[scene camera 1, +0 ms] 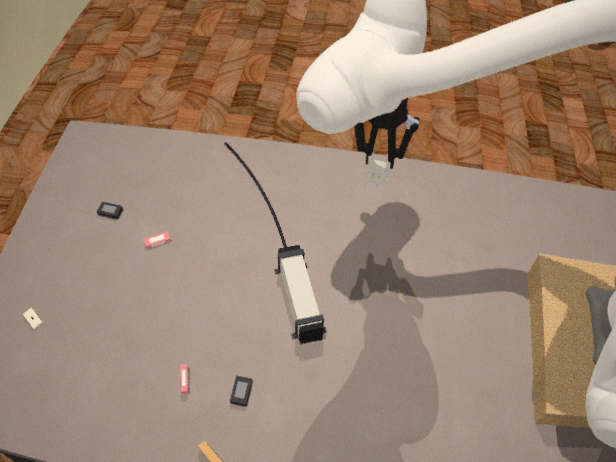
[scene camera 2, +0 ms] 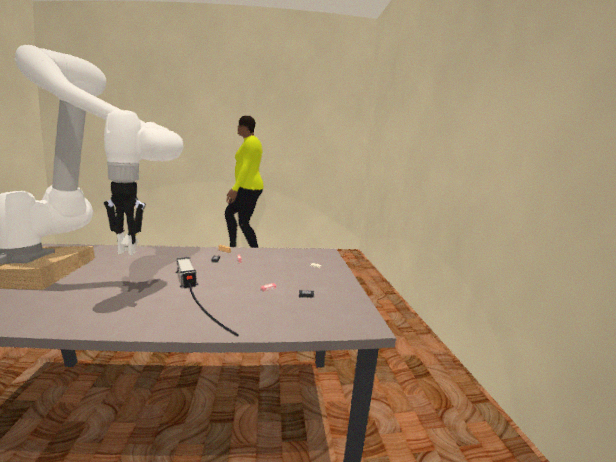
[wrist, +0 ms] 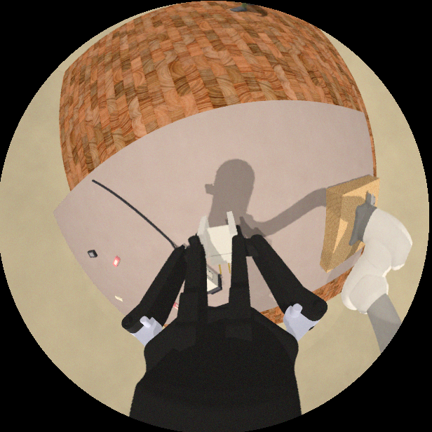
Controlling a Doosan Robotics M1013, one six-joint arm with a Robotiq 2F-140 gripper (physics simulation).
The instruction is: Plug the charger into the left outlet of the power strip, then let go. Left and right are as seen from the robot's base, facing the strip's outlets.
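Frame: origin at the arm's base, x right, y ahead, z up, level; centimetres.
Where they show: gripper, fingertip midpoint: (scene camera 2: 127,253); arm's base at its link origin: (scene camera 2: 22,257).
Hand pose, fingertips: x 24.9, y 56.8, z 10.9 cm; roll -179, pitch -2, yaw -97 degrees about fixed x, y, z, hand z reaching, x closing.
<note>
Each offset is from my fingertips to the top centre of the thing. "spot": to the spot under its first point.
The white charger @(dx -2.8, dy +0.5, dz +6.0 cm) (scene camera 1: 377,171) (scene camera 2: 126,244) (wrist: 218,244) is held above the table, with two brass prongs showing in scene camera 1 and the wrist view. My gripper (scene camera 1: 380,161) (scene camera 2: 126,238) (wrist: 218,221) is shut on the charger. The power strip @(dx -21.3, dy +13.5, dz -11.6 cm) (scene camera 1: 300,290) (scene camera 2: 185,266) is a long pale bar with black ends, lying on the table apart from the charger. A small part of the strip (wrist: 214,285) shows between the fingers in the wrist view; the rest is hidden behind the gripper. Its outlets cannot be made out clearly.
A black cord @(spot: dx +6.6, dy +25.7, dz -17.0 cm) (scene camera 1: 262,190) (scene camera 2: 210,314) (wrist: 135,211) runs from the strip's far end. Small black boxes @(dx -4.2, dy +61.1, dz -16.4 cm) (scene camera 1: 109,210) @(dx -43.4, dy +22.1, dz -16.4 cm) (scene camera 1: 241,390), red-and-white pieces @(dx -10.8, dy +47.2, dz -16.6 cm) (scene camera 1: 157,240) @(dx -42.8, dy +33.5, dz -15.7 cm) (scene camera 1: 184,379) and an orange piece @(dx -58.0, dy +24.6, dz -15.1 cm) (scene camera 1: 209,451) lie on the table. The robot's wooden base block (scene camera 1: 542,345) (scene camera 2: 45,272) (wrist: 332,230) stands there. A person (scene camera 2: 248,165) is beyond the table.
</note>
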